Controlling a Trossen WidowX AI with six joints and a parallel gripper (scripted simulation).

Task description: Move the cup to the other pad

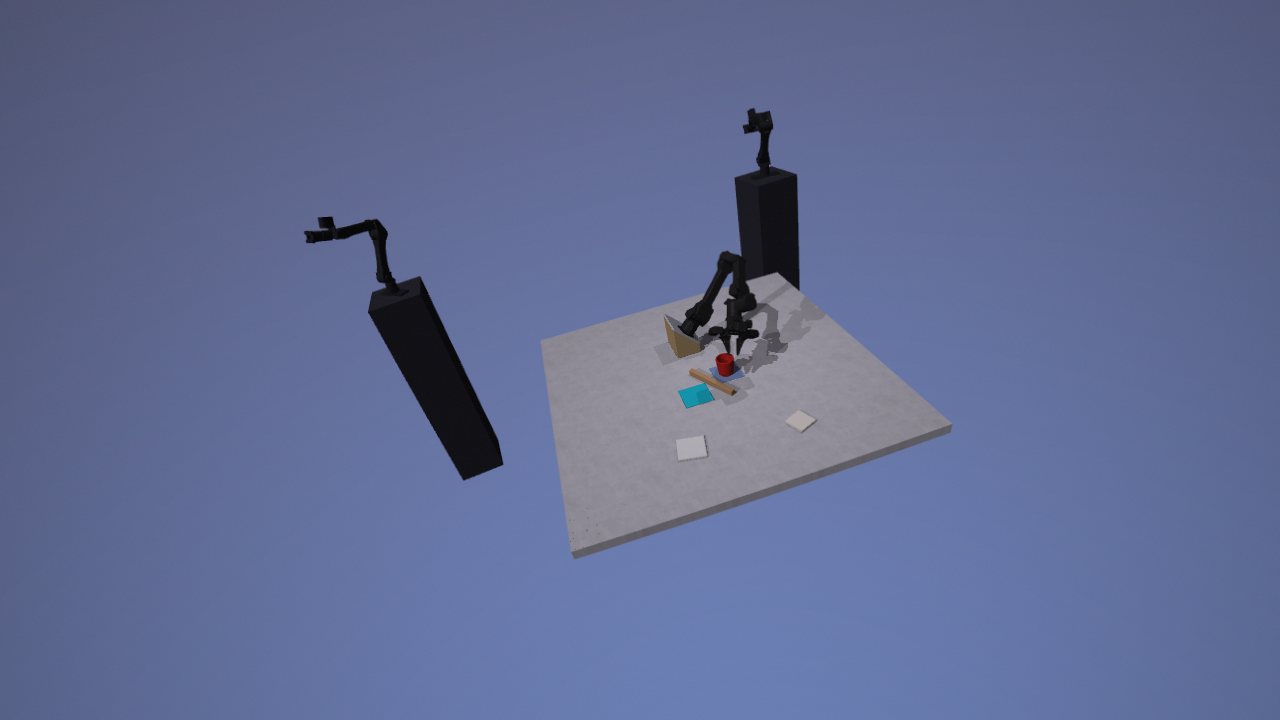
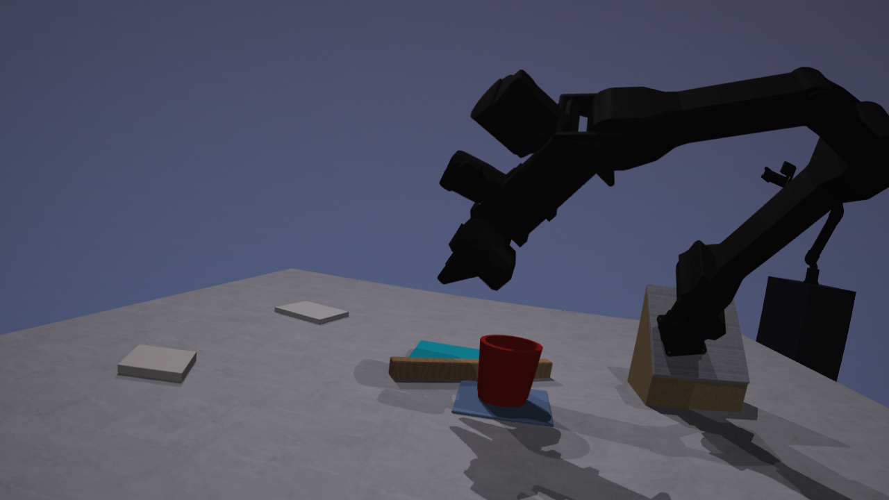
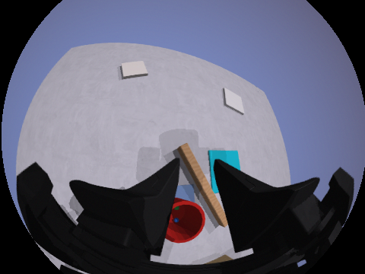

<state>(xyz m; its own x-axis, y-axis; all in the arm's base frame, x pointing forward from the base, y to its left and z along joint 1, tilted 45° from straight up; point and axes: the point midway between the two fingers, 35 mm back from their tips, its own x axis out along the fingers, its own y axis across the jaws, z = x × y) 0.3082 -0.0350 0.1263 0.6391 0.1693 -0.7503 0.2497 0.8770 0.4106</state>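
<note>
The red cup lies 90 mm behind my gripper tip and 100 mm below it. Also, from my gripper tip: wooden bar (60 mm behind, 80 mm to the right, 140 mm below); then dull blue pad (90 mm behind, 10 mm to the left, 150 mm below); then teal pad (30 mm behind, 170 mm to the right, 150 mm below).
</note>
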